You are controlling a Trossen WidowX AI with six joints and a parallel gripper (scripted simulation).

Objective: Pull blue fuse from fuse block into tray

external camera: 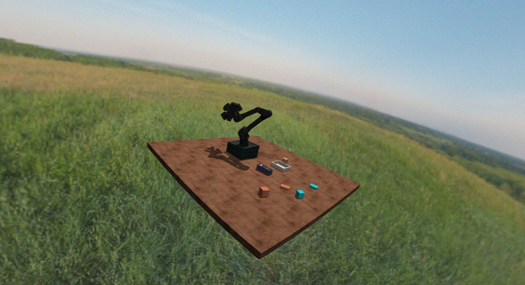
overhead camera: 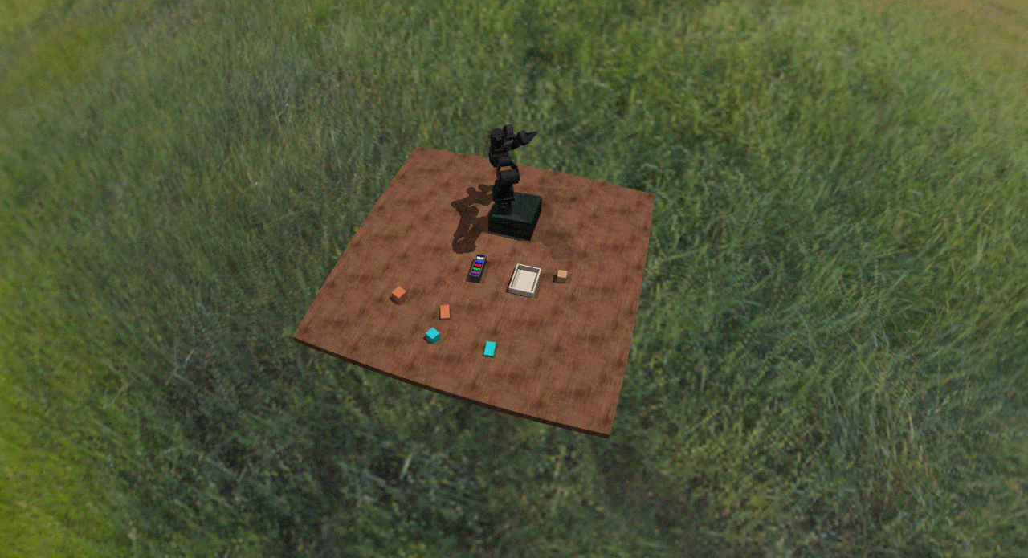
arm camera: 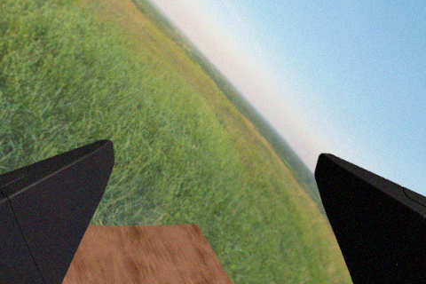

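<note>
The blue fuse is 53 cm ahead of my gripper tip, 31 cm below it and 14 cm to the right of it. Round my gripper tip: white fuse: 51 cm ahead, 31 cm below, 14 cm to the right; then tan cube: 53 cm ahead, 32 cm below, 21 cm to the left; then red fuse: 55 cm ahead, 31 cm below, 14 cm to the right.
</note>
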